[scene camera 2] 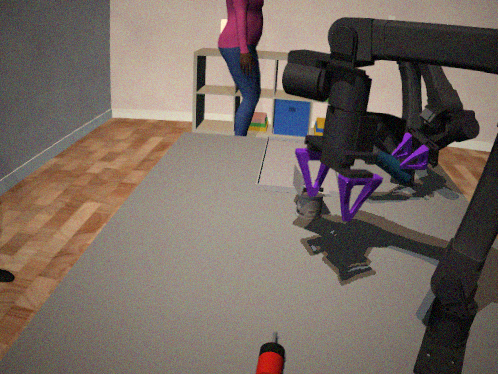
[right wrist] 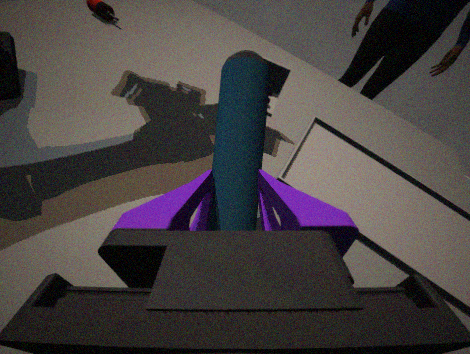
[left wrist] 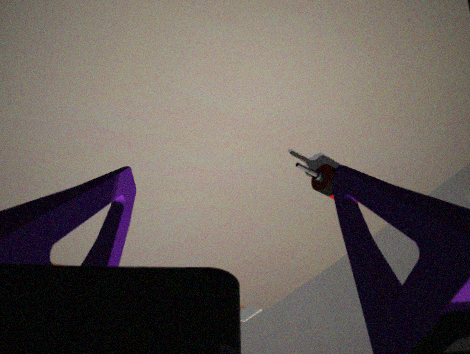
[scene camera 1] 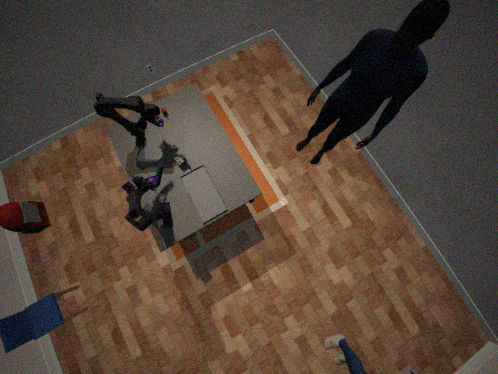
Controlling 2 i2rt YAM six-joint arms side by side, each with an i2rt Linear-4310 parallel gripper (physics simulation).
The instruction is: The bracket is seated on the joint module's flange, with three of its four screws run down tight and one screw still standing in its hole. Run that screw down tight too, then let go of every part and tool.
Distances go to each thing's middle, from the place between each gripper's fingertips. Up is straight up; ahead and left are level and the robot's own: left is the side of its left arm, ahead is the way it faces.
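The teal screwdriver (right wrist: 245, 77) is 1 cm below my right hand. The shallow pale tray (scene camera 2: 278, 166) is 12 cm below my right hand, 25 cm ahead of it and 22 cm to the right of it.
Relative to my left hand, the teal screwdriver is 5 cm below, 15 cm behind and 39 cm to the right. The shallow pale tray is 16 cm below my left hand, 10 cm ahead of it and 61 cm to the right of it.
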